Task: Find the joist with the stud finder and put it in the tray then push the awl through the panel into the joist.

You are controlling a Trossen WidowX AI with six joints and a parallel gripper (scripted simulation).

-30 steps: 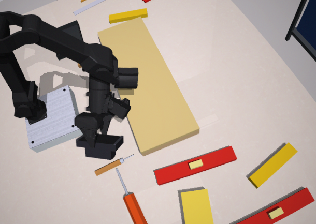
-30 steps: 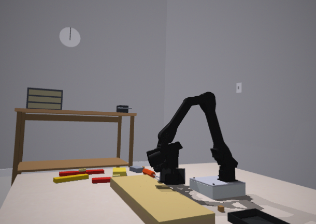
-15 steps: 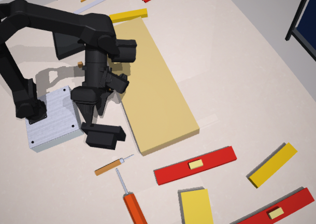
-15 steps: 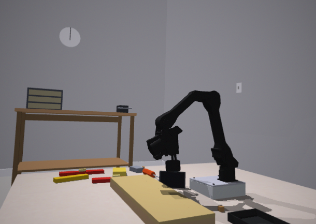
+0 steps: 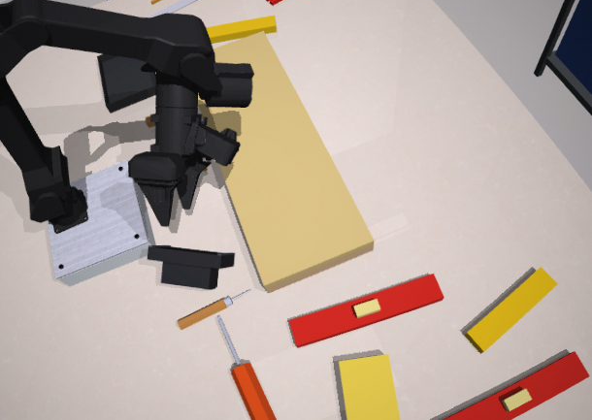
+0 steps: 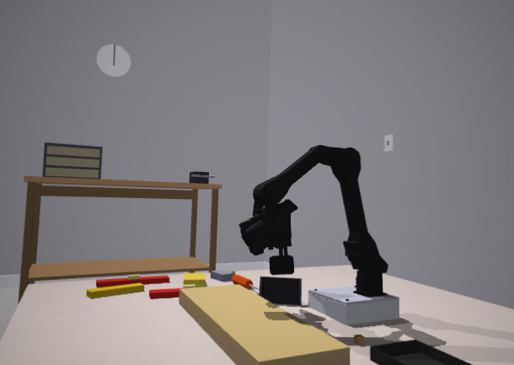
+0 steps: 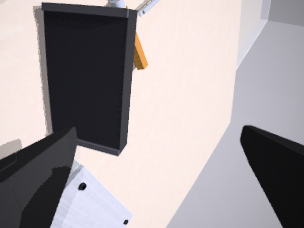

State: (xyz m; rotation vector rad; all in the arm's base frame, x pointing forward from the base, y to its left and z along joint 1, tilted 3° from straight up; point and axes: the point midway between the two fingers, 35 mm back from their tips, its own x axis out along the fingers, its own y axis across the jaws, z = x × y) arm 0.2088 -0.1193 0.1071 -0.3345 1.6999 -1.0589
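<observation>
Now: the stud finder 2 cm behind my gripper tip, 5 cm to the right of it and 11 cm below it. Round my gripper tip: black tray: 4 cm behind, 47 cm to the left, 12 cm below; orange screwdriver: 19 cm to the right, 12 cm below; ruler: 17 cm ahead, 66 cm to the left, 13 cm below.
</observation>
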